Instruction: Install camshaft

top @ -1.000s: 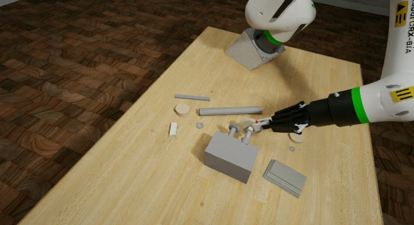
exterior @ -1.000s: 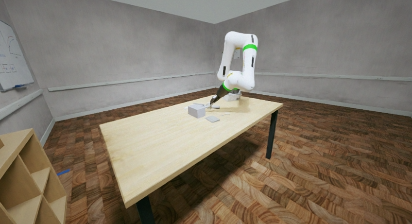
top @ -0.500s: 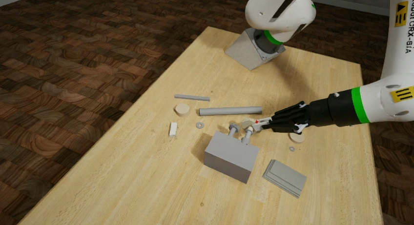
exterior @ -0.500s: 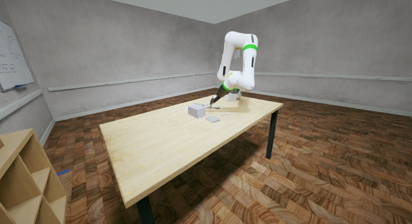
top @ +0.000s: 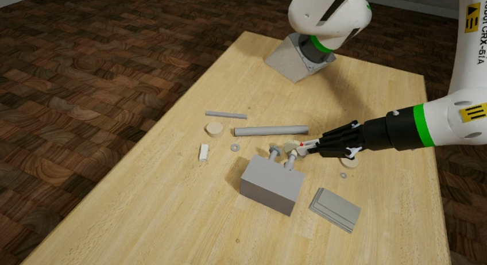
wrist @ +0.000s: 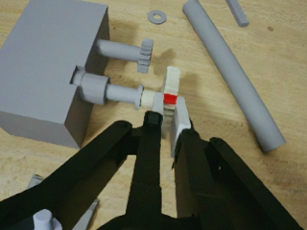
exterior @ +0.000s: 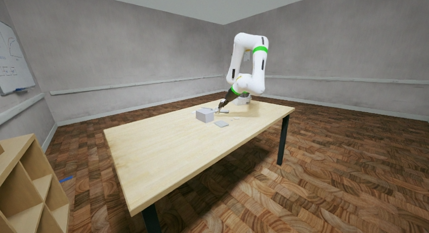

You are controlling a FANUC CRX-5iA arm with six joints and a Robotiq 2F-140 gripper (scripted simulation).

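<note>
The small crank gear lies 30 mm ahead of my hand, 90 mm to the right of it and 30 mm below it. Round my hand: grey plate 80 mm ahead, 130 mm to the left, 90 mm below; long grey rod 70 mm behind, 140 mm to the right, 80 mm below; tan disc 100 mm behind, 120 mm to the left, 90 mm below.
</note>
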